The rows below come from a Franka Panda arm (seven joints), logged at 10 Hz.
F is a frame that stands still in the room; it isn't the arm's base.
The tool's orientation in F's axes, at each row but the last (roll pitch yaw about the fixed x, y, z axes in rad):
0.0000 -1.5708 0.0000
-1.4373 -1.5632 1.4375
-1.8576 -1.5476 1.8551
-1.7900 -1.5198 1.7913
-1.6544 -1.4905 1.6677
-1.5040 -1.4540 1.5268
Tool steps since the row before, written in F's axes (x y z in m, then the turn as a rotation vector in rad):
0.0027 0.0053 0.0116 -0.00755 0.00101 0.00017
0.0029 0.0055 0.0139 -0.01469 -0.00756 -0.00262
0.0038 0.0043 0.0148 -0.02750 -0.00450 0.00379
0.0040 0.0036 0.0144 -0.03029 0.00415 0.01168
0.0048 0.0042 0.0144 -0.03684 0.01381 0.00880
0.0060 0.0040 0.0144 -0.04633 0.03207 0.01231
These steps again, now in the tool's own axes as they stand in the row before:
0.0116 0.0053 -0.0027 0.00017 0.00101 0.00755
0.0139 0.0054 -0.0029 -0.00269 -0.00754 0.01469
0.0149 0.0040 -0.0039 0.00387 -0.00465 0.02746
0.0145 0.0029 -0.0042 0.01221 0.00359 0.03015
0.0147 0.0030 -0.0050 0.01016 0.01354 0.03659
0.0148 0.0022 -0.0060 0.01572 0.03148 0.04570

